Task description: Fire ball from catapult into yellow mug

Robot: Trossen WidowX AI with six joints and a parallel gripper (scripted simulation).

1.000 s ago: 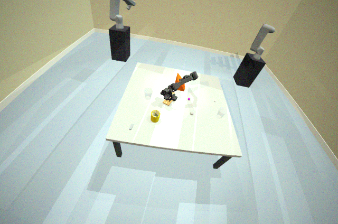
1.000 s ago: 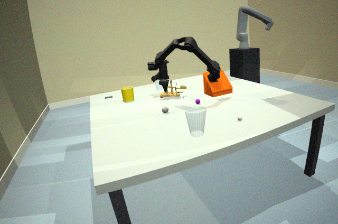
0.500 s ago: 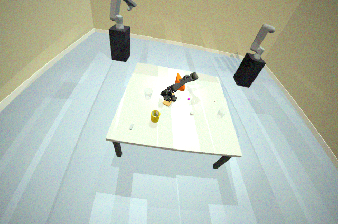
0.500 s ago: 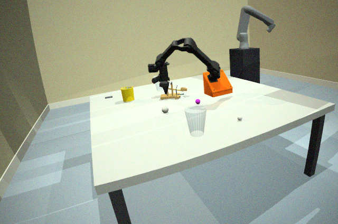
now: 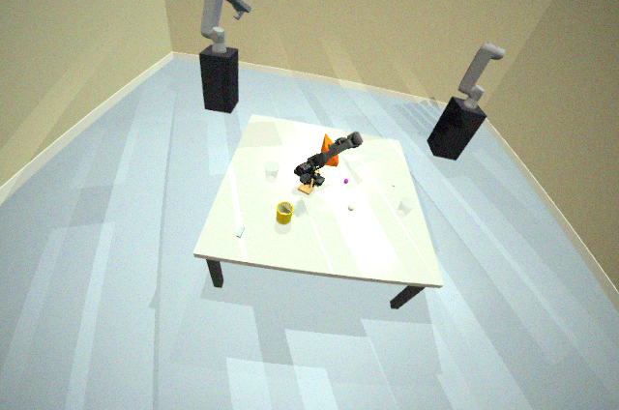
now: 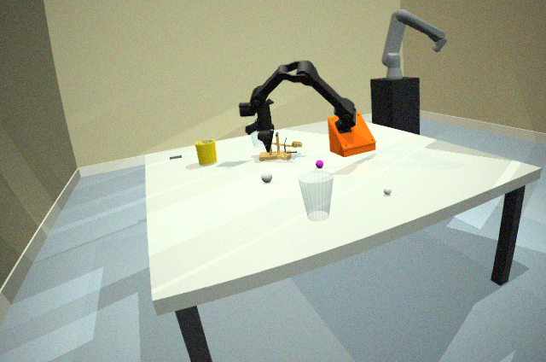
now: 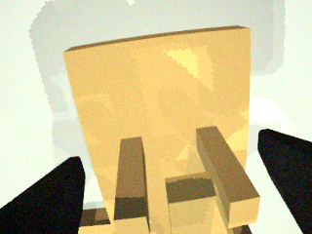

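Right now my gripper tip is 120 mm past the purple ball, 260 mm to the right of it and 20 mm above it. The rest, counted from my gripper tip: grey ball: 110 mm ahead, 280 mm to the left, 20 mm below; wooden catapult: 60 mm behind, 40 mm to the left, 10 mm above; yellow mug: 260 mm ahead, 110 mm to the right, 10 mm below.
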